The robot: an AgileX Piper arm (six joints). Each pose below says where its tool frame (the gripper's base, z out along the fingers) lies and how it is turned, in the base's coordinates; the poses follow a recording.
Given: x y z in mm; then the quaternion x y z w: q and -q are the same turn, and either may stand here.
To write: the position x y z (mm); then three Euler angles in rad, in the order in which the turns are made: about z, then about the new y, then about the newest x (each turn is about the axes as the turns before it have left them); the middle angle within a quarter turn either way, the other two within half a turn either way. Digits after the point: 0 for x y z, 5 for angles.
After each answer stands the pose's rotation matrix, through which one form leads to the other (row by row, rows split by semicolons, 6 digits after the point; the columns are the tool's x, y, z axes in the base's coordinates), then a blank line. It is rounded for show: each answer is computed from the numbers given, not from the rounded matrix.
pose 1, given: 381, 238, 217, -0.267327, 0.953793, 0.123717, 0.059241
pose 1, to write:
381, 238, 217, -2.61402, 0.18013, 2.93238
-0.850054 -0.524607 0.046862; -0.495291 0.826461 0.267674; -0.179153 0.204327 -0.962369

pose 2, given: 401, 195, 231, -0.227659, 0.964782, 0.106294, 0.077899
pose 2, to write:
401, 195, 231, -2.69563, 0.20004, 2.96763
-0.884206 -0.455843 0.101914; -0.422722 0.873746 0.240570; -0.198709 0.169632 -0.965267

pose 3, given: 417, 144, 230, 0.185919, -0.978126, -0.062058, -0.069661
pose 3, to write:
417, 144, 230, -2.77370, 0.16003, 3.04471
-0.921163 -0.372350 0.113199; -0.355058 0.923166 0.147304; -0.159350 0.095498 -0.982592

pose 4, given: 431, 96, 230, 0.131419, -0.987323, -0.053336, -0.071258
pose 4, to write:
431, 96, 230, -2.88377, 0.15535, 3.05383
-0.955303 -0.267107 0.126691; -0.251905 0.959769 0.124049; -0.154728 0.086590 -0.984155

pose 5, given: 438, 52, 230, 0.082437, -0.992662, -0.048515, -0.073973
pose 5, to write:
438, 52, 230, -2.98253, 0.15549, 3.05634
-0.975464 -0.170842 0.138862; -0.156487 0.981701 0.108514; -0.154859 0.084122 -0.984349

